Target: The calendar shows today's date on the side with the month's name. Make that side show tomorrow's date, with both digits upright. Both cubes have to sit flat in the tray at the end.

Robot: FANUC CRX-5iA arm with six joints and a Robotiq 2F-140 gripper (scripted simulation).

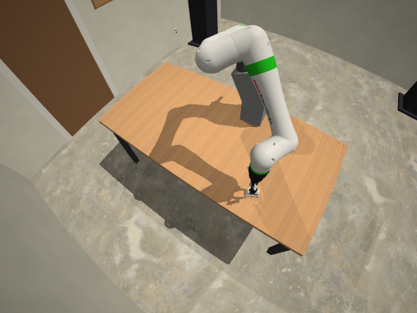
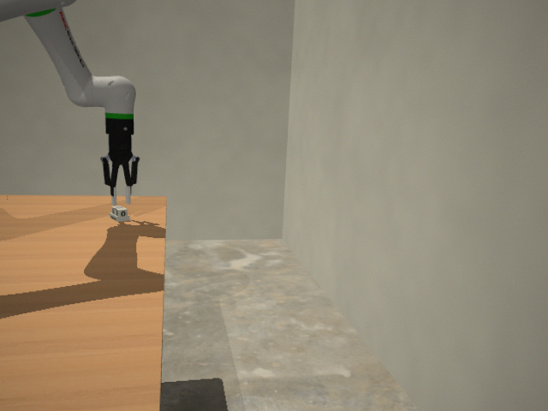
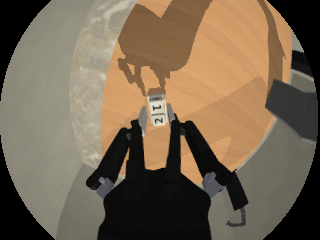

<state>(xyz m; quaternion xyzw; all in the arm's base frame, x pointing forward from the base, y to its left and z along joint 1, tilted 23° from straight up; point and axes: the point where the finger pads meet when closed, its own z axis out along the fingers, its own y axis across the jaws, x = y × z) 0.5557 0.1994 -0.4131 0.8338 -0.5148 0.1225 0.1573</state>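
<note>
My gripper is now 60 mm above the white date cube. From my hand the other things lie so: calendar tray (10 mm behind, 20 mm to the left, 80 mm below).
</note>
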